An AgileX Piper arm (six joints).
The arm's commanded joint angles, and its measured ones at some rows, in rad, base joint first. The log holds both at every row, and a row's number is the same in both.
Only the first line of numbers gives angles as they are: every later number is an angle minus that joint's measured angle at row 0.
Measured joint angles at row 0:
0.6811, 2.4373, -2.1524, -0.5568, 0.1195, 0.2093
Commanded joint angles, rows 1 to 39:
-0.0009, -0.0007, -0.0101, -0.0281, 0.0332, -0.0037
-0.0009, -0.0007, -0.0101, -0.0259, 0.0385, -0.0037
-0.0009, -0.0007, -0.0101, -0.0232, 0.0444, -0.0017
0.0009, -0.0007, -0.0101, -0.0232, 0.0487, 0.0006
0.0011, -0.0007, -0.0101, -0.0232, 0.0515, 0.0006
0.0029, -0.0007, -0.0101, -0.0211, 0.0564, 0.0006
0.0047, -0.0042, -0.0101, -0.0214, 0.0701, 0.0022
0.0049, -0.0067, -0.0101, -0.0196, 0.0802, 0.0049
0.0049, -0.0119, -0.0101, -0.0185, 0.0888, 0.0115
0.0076, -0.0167, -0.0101, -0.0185, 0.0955, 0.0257
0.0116, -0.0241, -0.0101, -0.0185, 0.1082, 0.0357
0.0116, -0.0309, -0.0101, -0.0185, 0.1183, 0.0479
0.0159, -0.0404, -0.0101, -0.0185, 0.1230, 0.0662
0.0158, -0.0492, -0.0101, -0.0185, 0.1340, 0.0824
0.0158, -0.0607, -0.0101, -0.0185, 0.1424, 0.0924
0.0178, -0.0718, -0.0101, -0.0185, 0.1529, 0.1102
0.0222, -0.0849, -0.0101, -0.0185, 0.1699, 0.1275
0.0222, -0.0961, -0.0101, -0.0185, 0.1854, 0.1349
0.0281, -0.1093, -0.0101, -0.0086, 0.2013, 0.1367
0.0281, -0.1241, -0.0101, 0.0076, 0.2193, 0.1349
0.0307, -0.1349, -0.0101, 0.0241, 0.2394, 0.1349
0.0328, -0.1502, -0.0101, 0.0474, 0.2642, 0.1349
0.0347, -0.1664, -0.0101, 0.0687, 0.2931, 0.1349
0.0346, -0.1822, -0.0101, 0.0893, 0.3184, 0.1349
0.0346, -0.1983, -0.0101, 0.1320, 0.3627, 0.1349
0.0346, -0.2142, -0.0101, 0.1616, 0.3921, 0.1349
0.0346, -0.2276, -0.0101, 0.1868, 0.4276, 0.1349
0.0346, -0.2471, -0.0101, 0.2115, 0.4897, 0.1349
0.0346, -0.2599, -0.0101, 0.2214, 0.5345, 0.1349
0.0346, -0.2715, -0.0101, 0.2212, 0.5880, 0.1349
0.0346, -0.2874, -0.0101, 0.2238, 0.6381, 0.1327
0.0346, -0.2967, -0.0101, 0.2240, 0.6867, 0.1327
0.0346, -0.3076, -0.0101, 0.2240, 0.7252, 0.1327
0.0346, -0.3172, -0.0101, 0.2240, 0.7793, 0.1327
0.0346, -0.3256, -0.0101, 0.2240, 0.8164, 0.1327
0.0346, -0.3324, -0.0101, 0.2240, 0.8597, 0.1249
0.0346, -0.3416, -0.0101, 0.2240, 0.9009, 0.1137
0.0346, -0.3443, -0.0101, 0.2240, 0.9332, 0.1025
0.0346, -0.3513, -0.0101, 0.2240, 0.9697, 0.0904
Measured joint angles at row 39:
0.0319, -0.3186, 0.0000, 0.2220, 0.8172, 0.1267
